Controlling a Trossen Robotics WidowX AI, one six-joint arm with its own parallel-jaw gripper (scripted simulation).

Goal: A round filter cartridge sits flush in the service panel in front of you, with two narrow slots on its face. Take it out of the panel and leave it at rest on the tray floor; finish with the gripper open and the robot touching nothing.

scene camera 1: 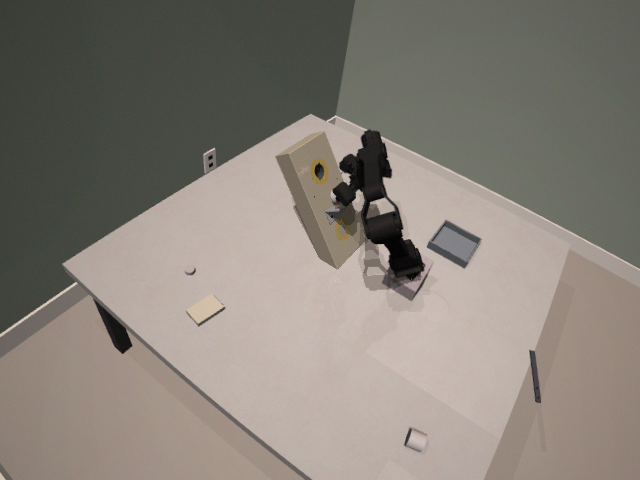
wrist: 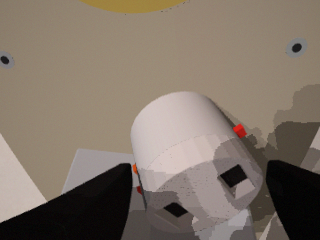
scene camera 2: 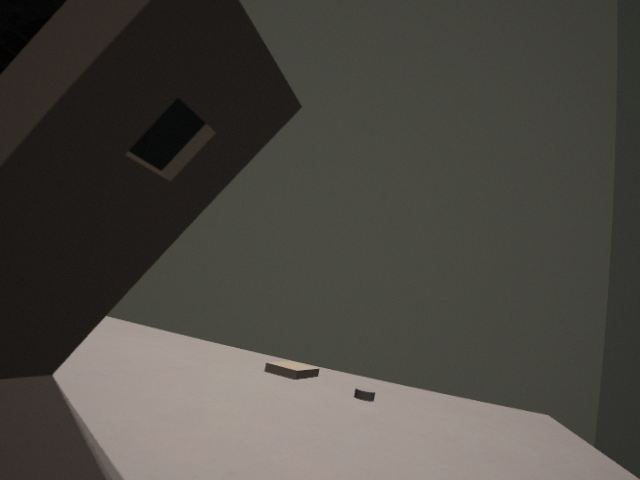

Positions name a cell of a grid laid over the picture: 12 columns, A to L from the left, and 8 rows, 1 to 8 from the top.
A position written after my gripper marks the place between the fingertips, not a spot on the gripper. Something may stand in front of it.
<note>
My gripper (scene camera 1: G4) is open and holds nothing. Further things: a white round cartridge (wrist: H6), a beige pad (scene camera 2: F7), a tan service panel (scene camera 2: C3) and a grey tray (scene camera 1: I5).
My gripper also shows in the wrist view (wrist: H6). The tan service panel also shows in scene camera 1 (scene camera 1: F3) and in the wrist view (wrist: D3). Scene camera 2 does not show the white round cartridge, which is hidden by the tan service panel.
</note>
